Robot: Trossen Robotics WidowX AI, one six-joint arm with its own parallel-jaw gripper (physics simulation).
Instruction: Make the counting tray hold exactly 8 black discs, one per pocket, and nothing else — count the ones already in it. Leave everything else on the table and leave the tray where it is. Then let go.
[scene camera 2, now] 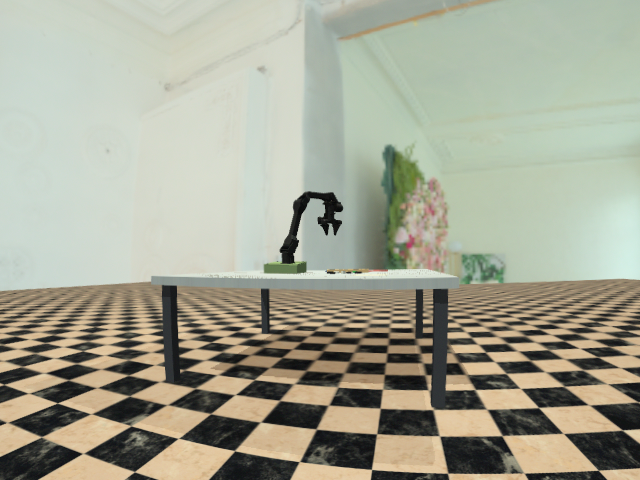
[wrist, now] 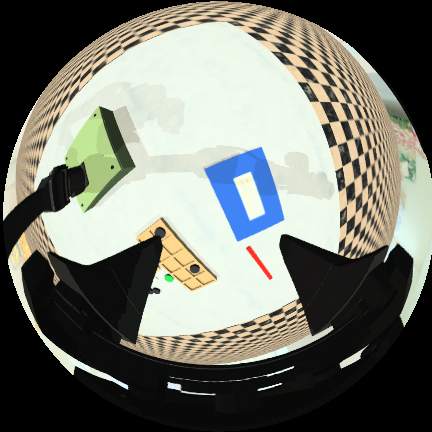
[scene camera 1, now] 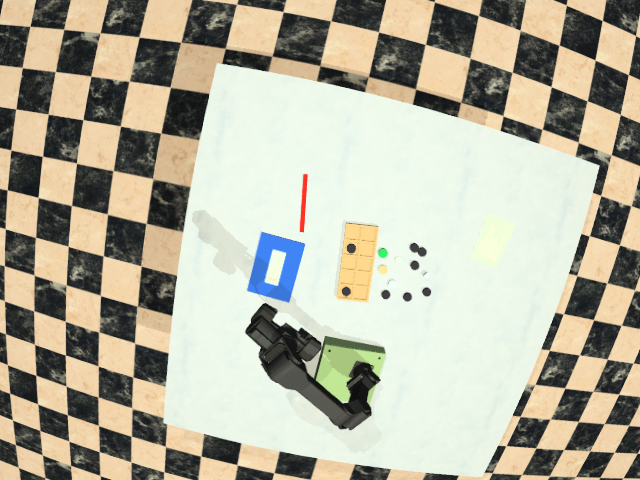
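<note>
The counting tray (scene camera 1: 367, 263) (wrist: 173, 245) is tan, with two columns of square pockets. One black disc (scene camera 1: 351, 248) (wrist: 194, 269) lies in the left column, second pocket from the top in the first scene view. Another black disc (scene camera 1: 345, 291) (wrist: 160, 232) lies in that column's bottom pocket. The other pockets look empty. Several loose black discs lie right of the tray, among them one disc (scene camera 1: 414, 265) and another disc (scene camera 1: 385, 294); two others (scene camera 1: 418, 249) lie touching or nearly so. My gripper (scene camera 2: 331, 234) (wrist: 221, 241) is open and empty, high above the table, away from the tray.
Beside the tray lie a green disc (scene camera 1: 383, 252) (wrist: 169, 278), a tan disc (scene camera 1: 383, 269) and small whitish pieces (scene camera 1: 392, 284). A blue panel (scene camera 1: 295, 263) (wrist: 225, 186) with a pale centre, a red bar (scene camera 1: 303, 203) (wrist: 259, 262) and a pale yellow sheet (scene camera 1: 492, 240) also lie there.
</note>
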